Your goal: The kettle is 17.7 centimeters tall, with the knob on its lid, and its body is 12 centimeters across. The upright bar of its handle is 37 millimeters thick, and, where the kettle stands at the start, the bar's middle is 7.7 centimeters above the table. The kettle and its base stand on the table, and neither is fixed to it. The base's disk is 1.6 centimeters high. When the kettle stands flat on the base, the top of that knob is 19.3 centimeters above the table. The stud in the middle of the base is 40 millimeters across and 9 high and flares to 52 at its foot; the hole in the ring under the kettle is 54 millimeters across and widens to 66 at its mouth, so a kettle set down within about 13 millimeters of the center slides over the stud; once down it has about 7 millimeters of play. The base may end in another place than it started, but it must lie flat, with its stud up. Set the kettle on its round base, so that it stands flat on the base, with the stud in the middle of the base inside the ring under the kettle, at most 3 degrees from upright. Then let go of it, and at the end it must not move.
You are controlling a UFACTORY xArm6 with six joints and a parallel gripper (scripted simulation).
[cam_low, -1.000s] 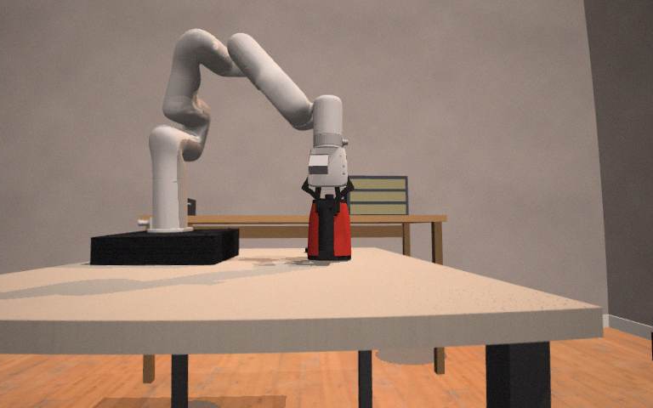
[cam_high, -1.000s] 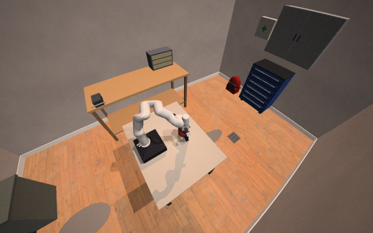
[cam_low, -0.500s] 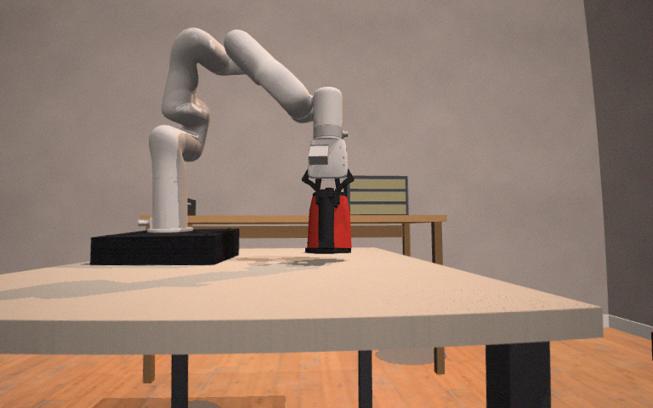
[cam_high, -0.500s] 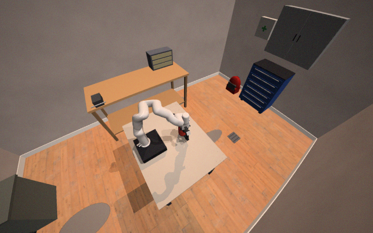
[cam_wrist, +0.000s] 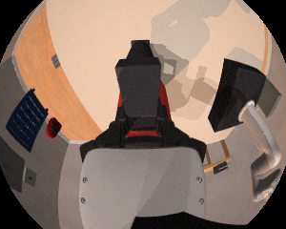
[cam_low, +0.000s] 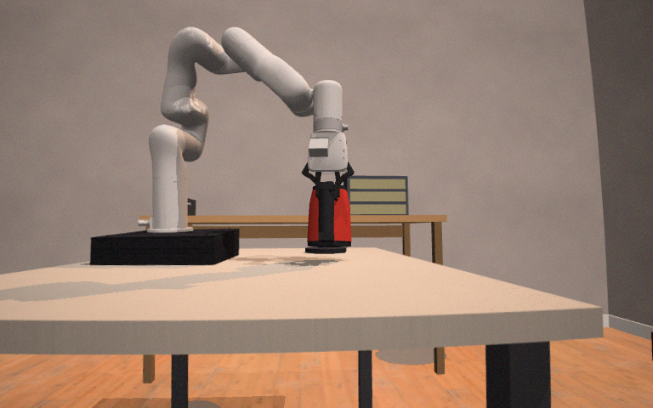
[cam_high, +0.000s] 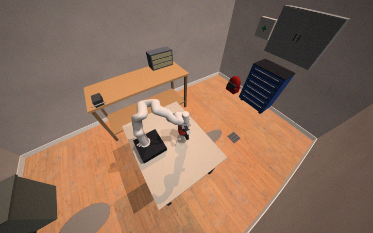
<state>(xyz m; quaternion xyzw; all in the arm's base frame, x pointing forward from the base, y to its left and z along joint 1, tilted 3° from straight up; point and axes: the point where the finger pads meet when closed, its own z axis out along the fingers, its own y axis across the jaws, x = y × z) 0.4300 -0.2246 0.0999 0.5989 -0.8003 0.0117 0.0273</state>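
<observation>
Now: hand 50 mm above the red kettle, 30 mm to the right of it and 10 mm short of it. From my hand the other things lie so: black round base (360 mm to the left, 160 mm below, 70 mm ahead).
</observation>
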